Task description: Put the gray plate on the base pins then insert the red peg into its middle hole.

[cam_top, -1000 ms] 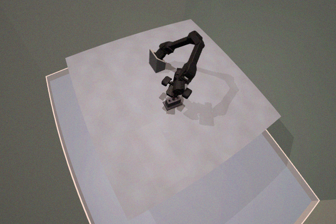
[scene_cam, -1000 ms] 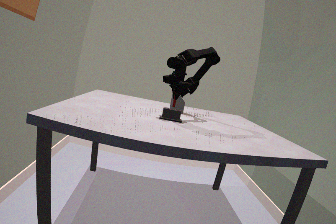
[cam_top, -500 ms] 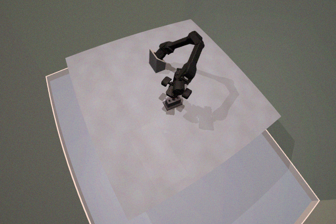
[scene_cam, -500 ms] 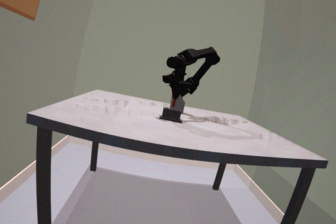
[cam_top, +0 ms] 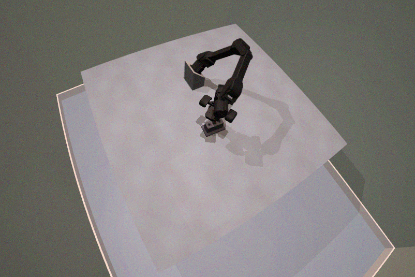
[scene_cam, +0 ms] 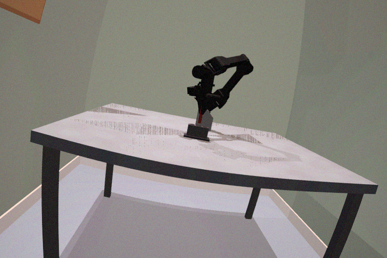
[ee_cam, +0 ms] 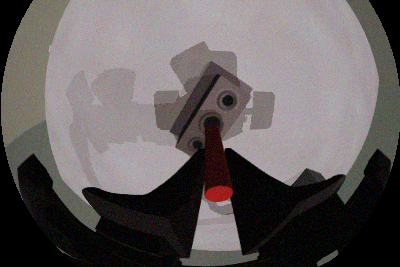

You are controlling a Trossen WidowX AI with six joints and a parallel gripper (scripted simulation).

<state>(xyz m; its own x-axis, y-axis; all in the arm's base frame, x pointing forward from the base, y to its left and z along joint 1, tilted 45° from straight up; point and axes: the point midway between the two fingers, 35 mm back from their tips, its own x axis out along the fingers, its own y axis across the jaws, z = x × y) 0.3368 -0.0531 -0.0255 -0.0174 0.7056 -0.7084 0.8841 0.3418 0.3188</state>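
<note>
Right now the red peg is right at my gripper tip. Round my gripper tip: gray plate (70 mm below); dark base (100 mm below).
</note>
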